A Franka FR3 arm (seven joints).
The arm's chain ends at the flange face. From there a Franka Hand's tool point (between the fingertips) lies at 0.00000 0.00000 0.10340 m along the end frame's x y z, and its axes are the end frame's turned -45 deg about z.
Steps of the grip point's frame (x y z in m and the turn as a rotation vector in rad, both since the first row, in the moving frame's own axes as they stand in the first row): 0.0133 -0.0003 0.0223 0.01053 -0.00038 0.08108; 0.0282 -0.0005 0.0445 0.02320 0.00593 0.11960; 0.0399 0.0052 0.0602 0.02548 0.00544 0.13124; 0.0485 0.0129 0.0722 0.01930 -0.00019 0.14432; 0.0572 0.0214 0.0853 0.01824 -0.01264 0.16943
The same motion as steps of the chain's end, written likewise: 0.0100 -0.0088 0.0223 0.00718 -0.00771 0.08108; 0.0207 -0.0181 0.0445 0.02060 -0.01221 0.11960; 0.0332 -0.0222 0.0602 0.02186 -0.01417 0.13124; 0.0447 -0.0237 0.0722 0.01351 -0.01378 0.14432; 0.0578 -0.0247 0.0853 0.00396 -0.02184 0.16943
